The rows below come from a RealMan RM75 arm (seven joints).
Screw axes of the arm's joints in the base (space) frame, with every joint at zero. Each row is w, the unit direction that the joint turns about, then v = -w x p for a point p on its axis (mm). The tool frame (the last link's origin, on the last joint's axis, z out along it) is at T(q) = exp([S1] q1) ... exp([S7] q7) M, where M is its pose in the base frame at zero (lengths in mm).
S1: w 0 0 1 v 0 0 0
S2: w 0 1 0 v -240.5 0 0
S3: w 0 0 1 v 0 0 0
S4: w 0 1 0 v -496.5 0 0
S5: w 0 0 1 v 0 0 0
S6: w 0 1 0 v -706.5 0 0
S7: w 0 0 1 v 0 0 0
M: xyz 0 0 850.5 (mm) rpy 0 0 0 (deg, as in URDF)
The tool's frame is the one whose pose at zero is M.
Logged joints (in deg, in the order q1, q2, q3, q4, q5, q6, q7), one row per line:
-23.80 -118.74 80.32 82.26 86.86 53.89 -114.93
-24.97 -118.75 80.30 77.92 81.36 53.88 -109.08
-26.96 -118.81 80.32 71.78 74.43 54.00 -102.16
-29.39 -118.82 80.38 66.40 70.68 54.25 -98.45
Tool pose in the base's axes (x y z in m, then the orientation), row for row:
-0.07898 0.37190 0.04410 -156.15 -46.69 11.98
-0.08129 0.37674 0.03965 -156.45 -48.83 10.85
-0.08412 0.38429 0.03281 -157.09 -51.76 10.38
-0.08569 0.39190 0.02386 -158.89 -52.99 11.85
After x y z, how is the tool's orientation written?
As angles about the fixed x, y, z axes (roll, pitch, yaw), in degrees.
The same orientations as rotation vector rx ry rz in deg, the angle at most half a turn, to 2 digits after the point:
-139.55 -27.63 -57.69
-139.12 -26.62 -60.95
-138.16 -26.37 -65.07
-138.19 -27.44 -66.86

